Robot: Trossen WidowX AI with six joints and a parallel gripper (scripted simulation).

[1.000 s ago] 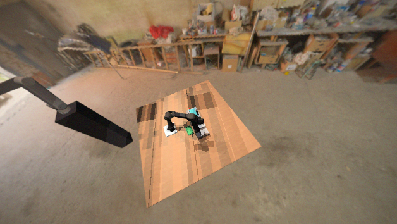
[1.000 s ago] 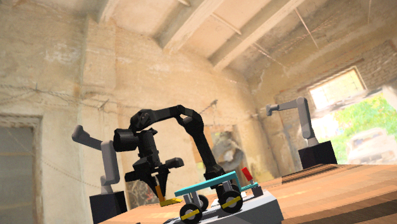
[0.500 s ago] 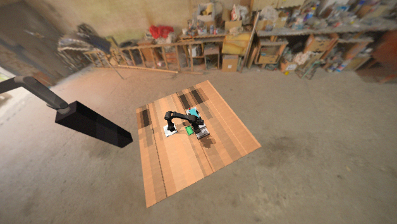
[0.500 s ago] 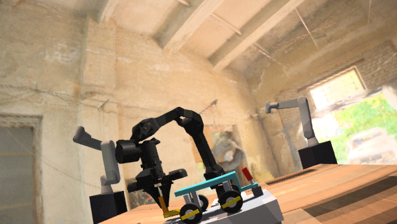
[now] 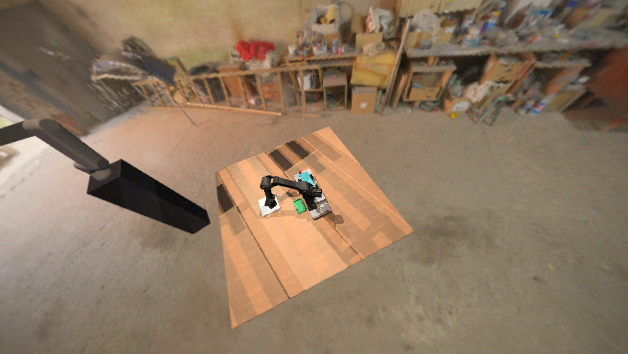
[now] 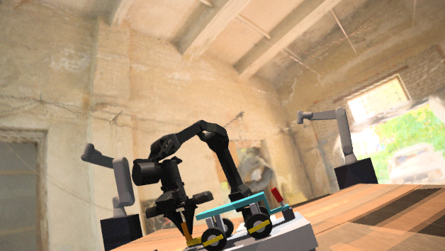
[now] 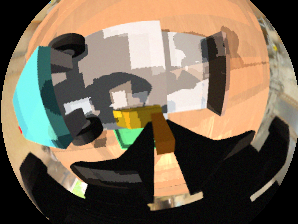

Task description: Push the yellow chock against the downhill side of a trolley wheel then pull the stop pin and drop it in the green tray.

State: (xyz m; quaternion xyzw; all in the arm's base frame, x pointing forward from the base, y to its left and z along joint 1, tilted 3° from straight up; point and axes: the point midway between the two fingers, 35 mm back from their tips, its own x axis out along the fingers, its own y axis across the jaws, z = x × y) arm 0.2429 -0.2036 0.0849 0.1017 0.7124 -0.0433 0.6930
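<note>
Now: gripper tip 24 cm to the right of the red-headed stop pin, 9 cm short of it and 4 cm below it. Also, from my gripper tip: grey ramp 13 cm to the left, 8 cm ahead, 4 cm below; trolley 13 cm to the left, 8 cm ahead, 2 cm above; green tray 10 cm below, 7 cm behind, 6 cm to the left.
</note>
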